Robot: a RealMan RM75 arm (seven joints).
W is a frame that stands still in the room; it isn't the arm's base.
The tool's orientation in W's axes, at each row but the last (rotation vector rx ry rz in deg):
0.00, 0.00, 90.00
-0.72, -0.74, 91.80
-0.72, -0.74, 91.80
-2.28, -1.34, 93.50
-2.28, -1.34, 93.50
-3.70, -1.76, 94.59
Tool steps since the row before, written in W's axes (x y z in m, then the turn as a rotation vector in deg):
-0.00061, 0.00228, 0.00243, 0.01, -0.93, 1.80
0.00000, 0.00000, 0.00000, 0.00, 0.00, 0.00
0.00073, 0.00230, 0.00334, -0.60, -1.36, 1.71
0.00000, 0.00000, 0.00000, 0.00, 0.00, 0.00
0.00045, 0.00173, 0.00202, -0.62, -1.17, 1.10
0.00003, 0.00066, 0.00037, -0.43, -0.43, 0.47
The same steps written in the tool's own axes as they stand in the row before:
0.00228, 0.00061, 0.00243, -0.93, -0.01, 1.80
0.00000, 0.00000, 0.00000, 0.00, 0.00, 0.00
0.00228, -0.00086, 0.00333, -1.34, 0.61, 1.72
0.00000, 0.00000, 0.00000, 0.00, 0.00, 0.00
0.00168, -0.00064, 0.00202, -1.14, 0.65, 1.11
0.00065, -0.00011, 0.00038, -0.41, 0.43, 0.49

